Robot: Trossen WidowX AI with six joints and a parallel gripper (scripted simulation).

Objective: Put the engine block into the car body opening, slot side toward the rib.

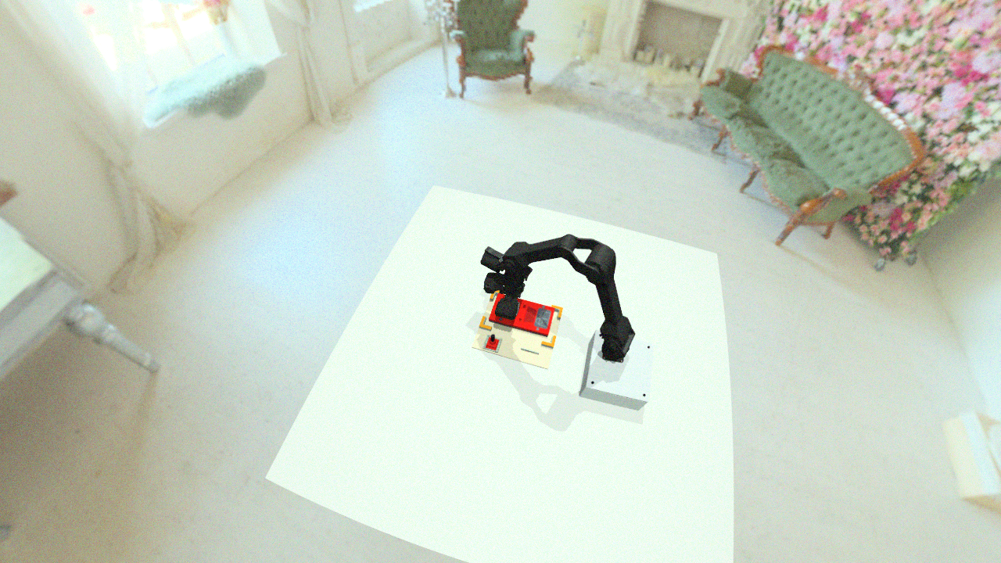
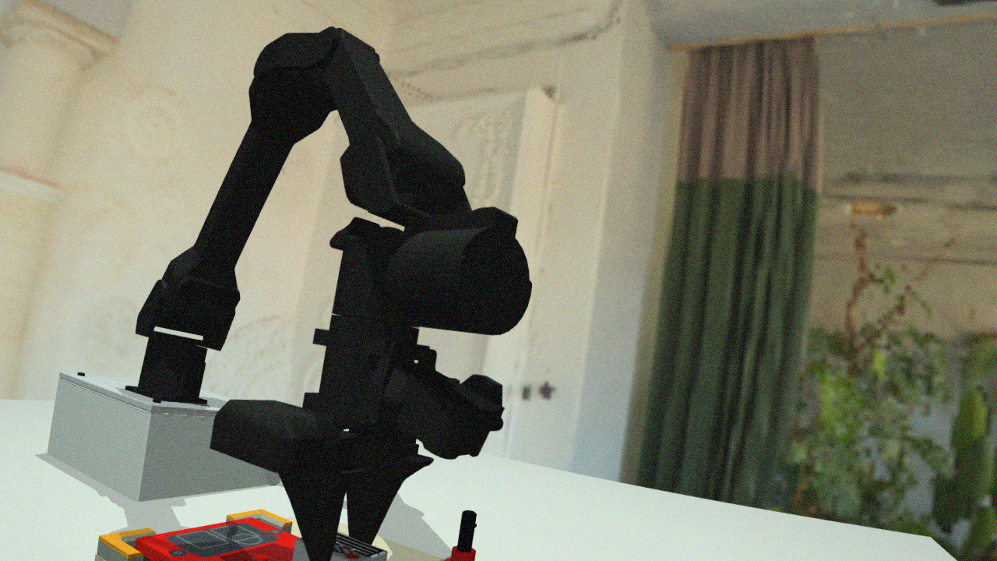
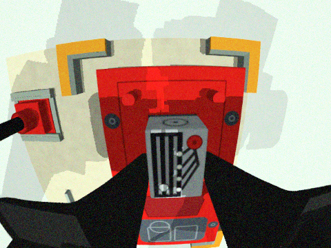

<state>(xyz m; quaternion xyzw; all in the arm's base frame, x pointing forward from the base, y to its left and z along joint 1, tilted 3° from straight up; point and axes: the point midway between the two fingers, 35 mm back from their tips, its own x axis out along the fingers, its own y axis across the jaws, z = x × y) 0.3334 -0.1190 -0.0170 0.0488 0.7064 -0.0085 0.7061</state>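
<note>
My gripper tip is 1 cm above the grey engine block. The rest, counted from my gripper tip: clamp cradle (4 cm to the left, 3 cm below, 3 cm behind).
</note>
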